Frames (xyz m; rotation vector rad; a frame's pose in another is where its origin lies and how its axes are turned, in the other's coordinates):
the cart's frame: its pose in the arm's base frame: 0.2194 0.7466 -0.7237 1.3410 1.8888 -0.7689
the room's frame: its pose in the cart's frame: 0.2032 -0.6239 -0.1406 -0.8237 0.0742 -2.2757
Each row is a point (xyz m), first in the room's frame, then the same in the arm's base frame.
Working: the room's frame: its pose in the arm's base frame: -0.4497 0.7857 -0.7570 -1.7492 2.5507 -0.5014

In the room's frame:
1: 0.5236 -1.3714 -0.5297
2: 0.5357 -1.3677 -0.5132
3: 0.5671 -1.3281 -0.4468
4: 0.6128 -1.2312 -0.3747
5: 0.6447 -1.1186 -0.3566
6: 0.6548 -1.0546 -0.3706
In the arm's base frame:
1: 0.4995 -0.0017 0.1992
2: 0.4947 -0.0158 0.1847
3: 0.4592 -0.0485 0.1166
4: 0.3674 -0.0770 0.0303
5: 0.2566 -0.0740 -0.0112
6: 0.1921 -0.0588 -0.0132

